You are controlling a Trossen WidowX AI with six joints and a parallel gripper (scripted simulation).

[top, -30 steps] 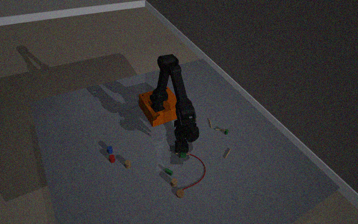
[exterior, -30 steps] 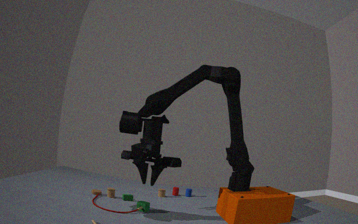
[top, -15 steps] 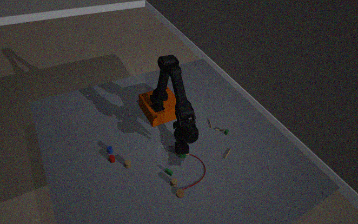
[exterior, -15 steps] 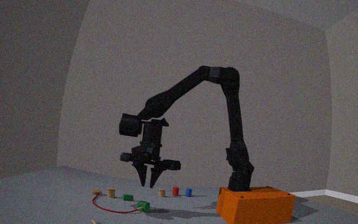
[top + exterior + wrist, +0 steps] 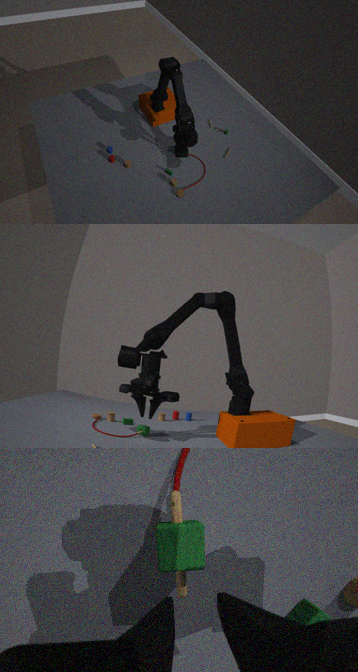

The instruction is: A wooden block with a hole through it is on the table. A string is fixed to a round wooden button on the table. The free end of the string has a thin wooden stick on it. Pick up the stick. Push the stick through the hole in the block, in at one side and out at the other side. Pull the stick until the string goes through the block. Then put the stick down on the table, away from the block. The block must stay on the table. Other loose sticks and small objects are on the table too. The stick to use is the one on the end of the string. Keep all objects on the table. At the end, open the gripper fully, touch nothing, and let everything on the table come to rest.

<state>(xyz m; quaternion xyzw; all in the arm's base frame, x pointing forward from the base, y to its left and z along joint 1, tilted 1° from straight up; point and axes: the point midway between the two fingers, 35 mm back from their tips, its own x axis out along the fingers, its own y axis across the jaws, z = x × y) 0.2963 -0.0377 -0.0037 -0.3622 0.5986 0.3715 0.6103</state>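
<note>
The thin wooden stick lies 1 cm ahead of my gripper tip, 4 cm to the left of it and 4 cm below it. Round my gripper tip: loose stick: 11 cm ahead, 27 cm to the left, 5 cm below; round wooden button: 19 cm ahead, 11 cm to the right, 5 cm below; red piece: 14 cm behind, 31 cm to the right, 4 cm below.
</note>
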